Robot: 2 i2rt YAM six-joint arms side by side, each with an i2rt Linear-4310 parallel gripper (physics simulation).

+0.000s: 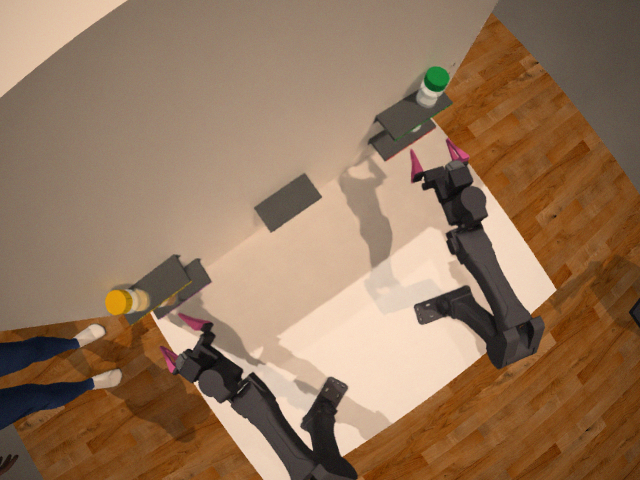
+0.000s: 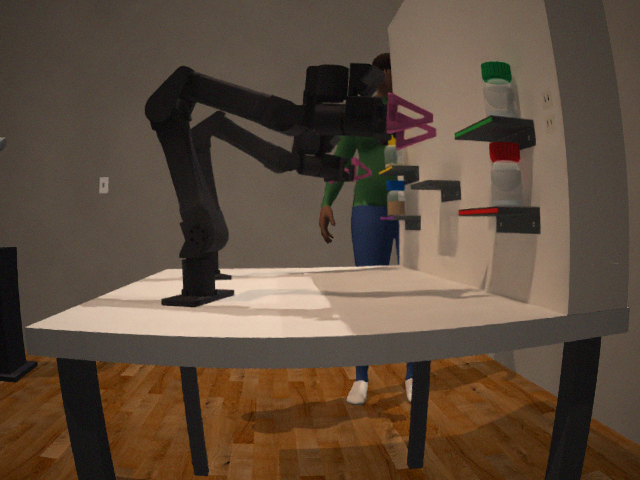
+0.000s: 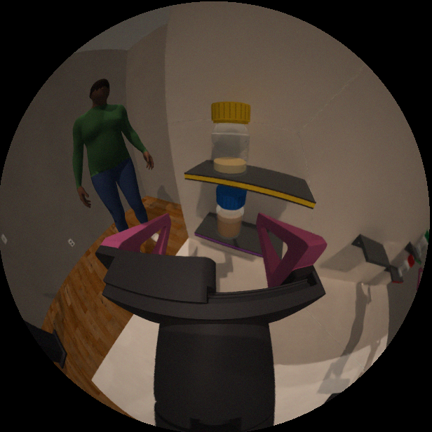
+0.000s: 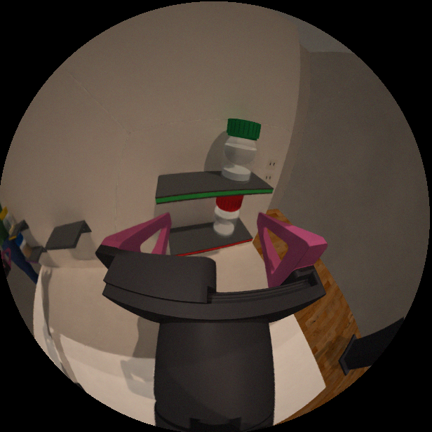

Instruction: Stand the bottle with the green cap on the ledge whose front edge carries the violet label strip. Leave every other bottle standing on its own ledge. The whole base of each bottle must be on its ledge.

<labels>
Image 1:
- my left gripper: 169,330
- my right gripper: 429,144
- green-capped bottle: 436,78
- yellow-capped bottle: 127,301
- unlabelled ledge: 298,195
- yellow-strip ledge: 166,279
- violet-strip ledge: 199,277
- green-strip ledge: 403,116
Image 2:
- my left gripper: 362,174
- my right gripper: 434,125
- green-capped bottle: 499,98
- green-strip ledge: 500,127
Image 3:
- my left gripper: 213,217
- yellow-capped bottle: 230,138
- yellow-strip ledge: 263,177
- violet-strip ledge: 248,239
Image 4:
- my right gripper: 213,217
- green-capped bottle: 238,157
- red-capped bottle: 225,216
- unlabelled ledge: 64,236
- green-strip ledge: 190,182
</labels>
